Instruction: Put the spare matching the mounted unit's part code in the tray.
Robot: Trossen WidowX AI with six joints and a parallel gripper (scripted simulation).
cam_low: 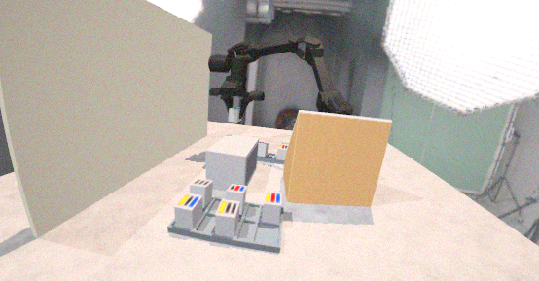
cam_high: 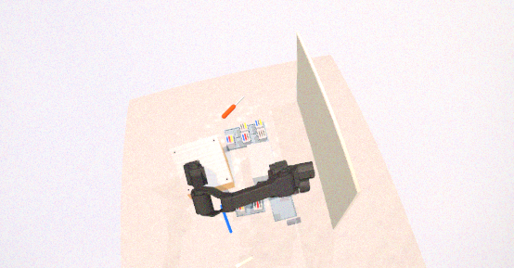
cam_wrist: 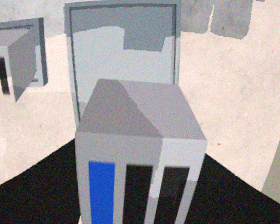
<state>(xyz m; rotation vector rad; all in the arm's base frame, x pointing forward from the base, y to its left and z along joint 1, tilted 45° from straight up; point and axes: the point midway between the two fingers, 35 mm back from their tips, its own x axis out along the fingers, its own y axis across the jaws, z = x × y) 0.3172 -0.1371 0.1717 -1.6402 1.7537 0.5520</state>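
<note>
Right now the grey tray is 10 mm behind my gripper tip and 130 mm below it. Round my gripper tip: grey mounted unit 30 mm behind, 210 mm to the left, 80 mm below; blue pen 260 mm behind, 10 mm to the left, 130 mm below; tall beige panel 210 mm ahead, 160 mm to the left, 90 mm above.
</note>
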